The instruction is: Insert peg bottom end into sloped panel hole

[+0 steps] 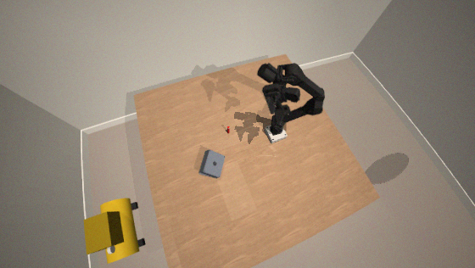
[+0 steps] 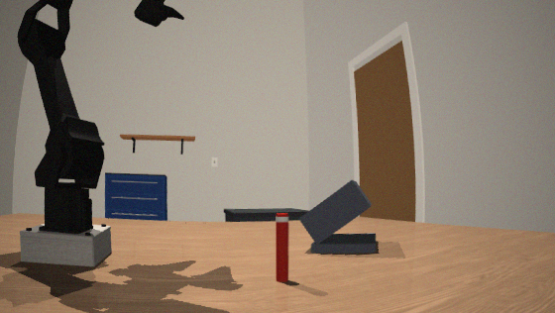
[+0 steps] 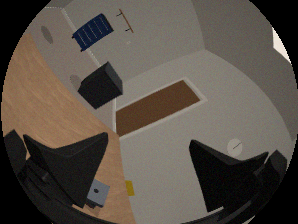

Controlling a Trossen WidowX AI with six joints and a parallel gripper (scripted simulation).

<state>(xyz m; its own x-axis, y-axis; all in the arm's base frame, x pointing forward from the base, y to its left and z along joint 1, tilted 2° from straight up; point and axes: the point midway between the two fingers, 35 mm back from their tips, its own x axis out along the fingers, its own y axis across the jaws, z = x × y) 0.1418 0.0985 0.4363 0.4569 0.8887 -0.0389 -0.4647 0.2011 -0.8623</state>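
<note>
Now: gripper tip 130 mm short of the red peg, 200 mm to the left of it and 420 mm above it. From my gripper tip the other things lie so: grey sloped panel: 280 mm ahead, 10 mm to the right, 410 mm below; flat grey base: 300 mm ahead, 10 mm to the right, 470 mm below.
</note>
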